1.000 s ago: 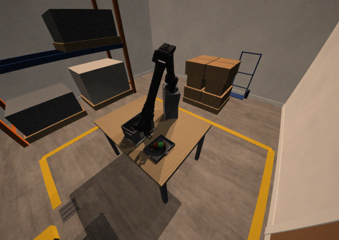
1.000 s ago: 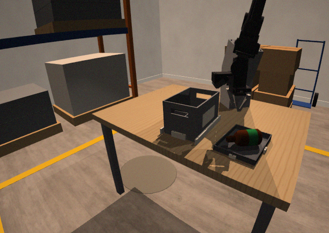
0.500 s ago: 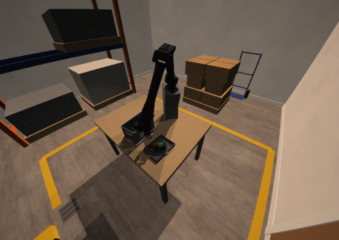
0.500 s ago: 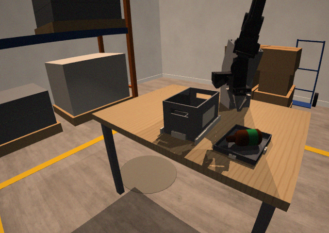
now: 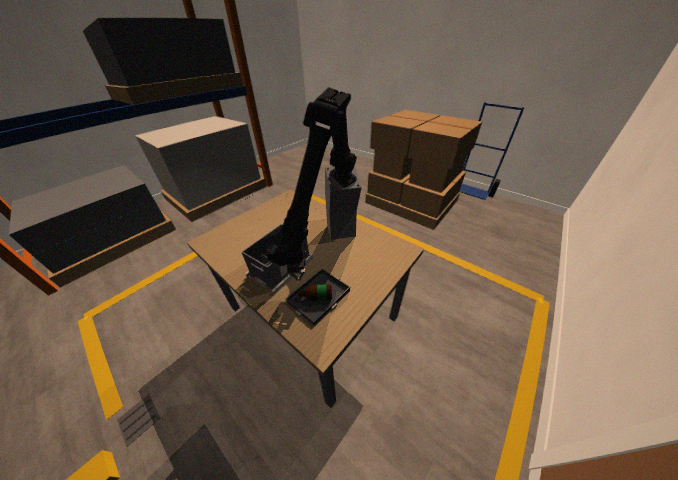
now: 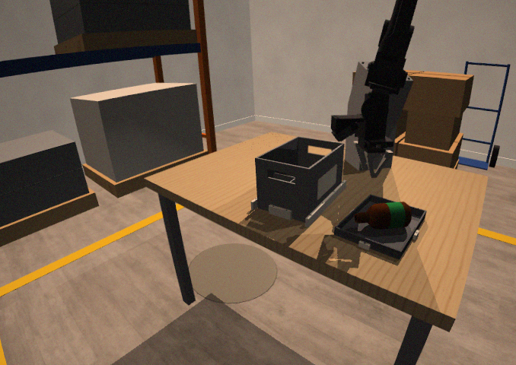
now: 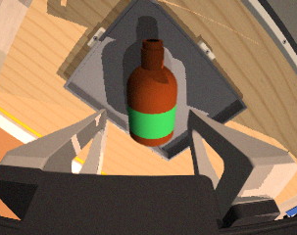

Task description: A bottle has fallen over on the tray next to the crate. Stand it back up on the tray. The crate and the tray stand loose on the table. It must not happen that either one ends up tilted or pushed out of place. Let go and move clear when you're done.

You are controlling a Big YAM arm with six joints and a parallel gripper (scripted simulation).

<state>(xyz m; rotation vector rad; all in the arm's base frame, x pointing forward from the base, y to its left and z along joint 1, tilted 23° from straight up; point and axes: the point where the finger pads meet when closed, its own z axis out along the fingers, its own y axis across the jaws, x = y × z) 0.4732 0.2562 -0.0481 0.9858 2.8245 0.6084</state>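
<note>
Now: hand 15 cm above the brown bottle, 5 cm past it and 3 cm to the right of it. Also, from my hand: tray (18 cm below, 7 cm behind, 3 cm to the left); then dark crate (26 cm to the right, 10 cm below, 2 cm behind).
</note>
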